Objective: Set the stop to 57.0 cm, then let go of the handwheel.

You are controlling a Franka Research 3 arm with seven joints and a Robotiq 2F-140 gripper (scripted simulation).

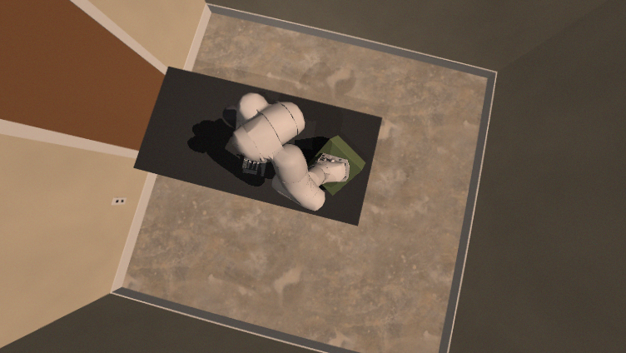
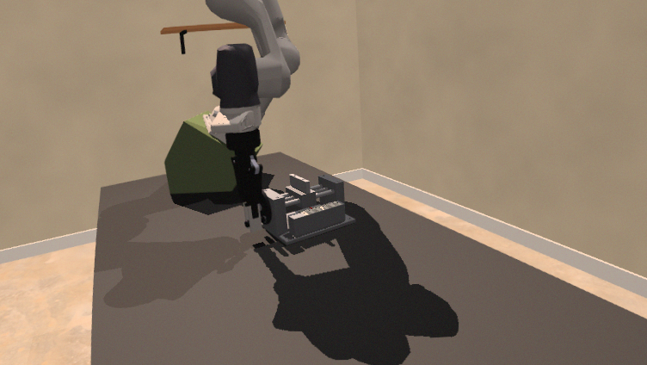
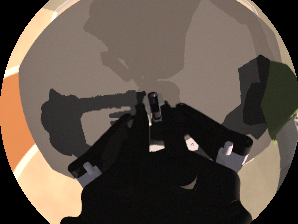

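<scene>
Now: hand 20 mm to the right of the handwheel and 10 mm above it. From my hand the other things lie so: grey stop fixture 140 mm to the left, 30 mm above.
</scene>
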